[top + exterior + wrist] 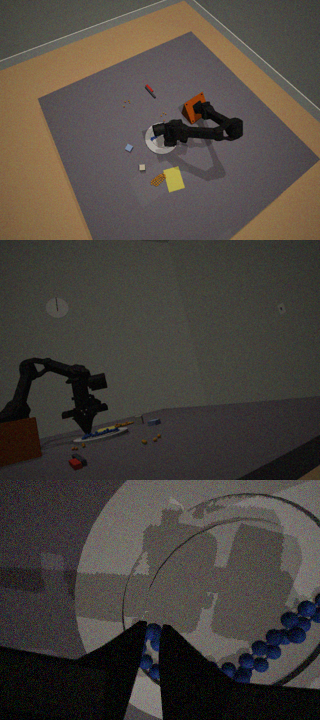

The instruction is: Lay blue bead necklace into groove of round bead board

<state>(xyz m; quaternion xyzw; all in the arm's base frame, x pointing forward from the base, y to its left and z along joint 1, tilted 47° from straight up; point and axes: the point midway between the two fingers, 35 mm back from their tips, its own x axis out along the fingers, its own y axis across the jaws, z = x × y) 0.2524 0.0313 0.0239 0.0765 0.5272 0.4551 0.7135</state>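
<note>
The round white bead board is 4 cm ahead of my gripper tip, 4 cm to the right of it and 1 cm below it. The rest, counted from my gripper tip: cream cube (23 cm ahead, 4 cm to the left); then yellow sheet (13 cm ahead, 19 cm to the left, 2 cm below); then light blue cube (23 cm ahead, 11 cm to the right, 1 cm below).
</note>
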